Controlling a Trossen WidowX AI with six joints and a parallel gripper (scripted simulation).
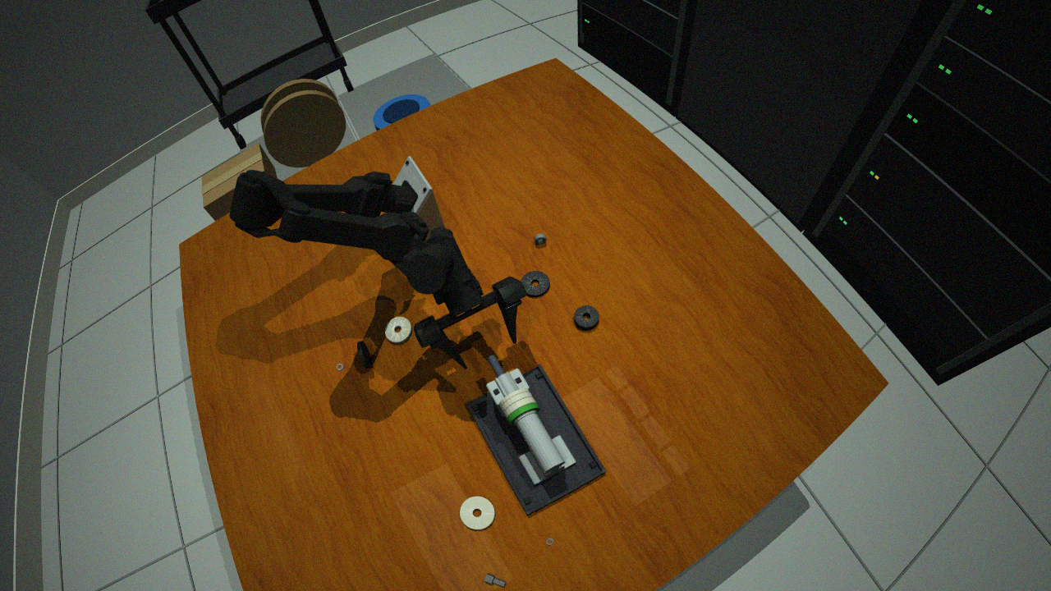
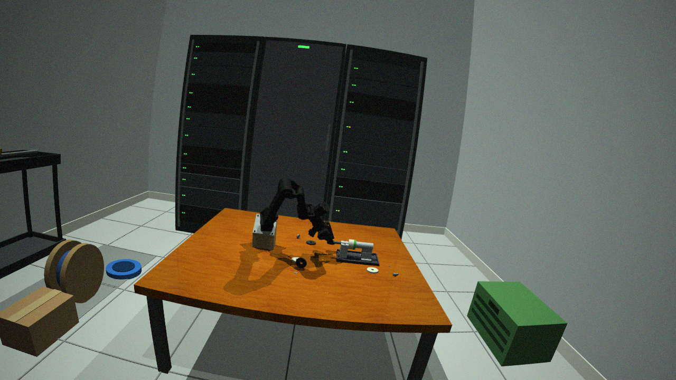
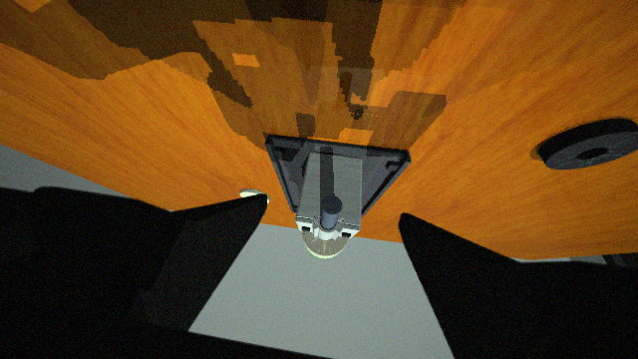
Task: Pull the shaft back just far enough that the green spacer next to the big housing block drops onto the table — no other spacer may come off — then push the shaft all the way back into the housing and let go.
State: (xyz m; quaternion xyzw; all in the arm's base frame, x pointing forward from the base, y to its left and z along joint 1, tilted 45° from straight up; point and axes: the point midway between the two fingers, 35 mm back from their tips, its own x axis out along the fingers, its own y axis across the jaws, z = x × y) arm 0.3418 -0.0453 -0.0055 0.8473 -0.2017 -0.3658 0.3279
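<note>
Right now my gripper tip is 9 cm short of the dark shaft and 1 cm to the left of it. Round my gripper tip: green spacer: 11 cm ahead, 1 cm to the right; cream spacer: 9 cm ahead, 1 cm to the right; nut: 23 cm to the left, 19 cm behind, 7 cm below.
</note>
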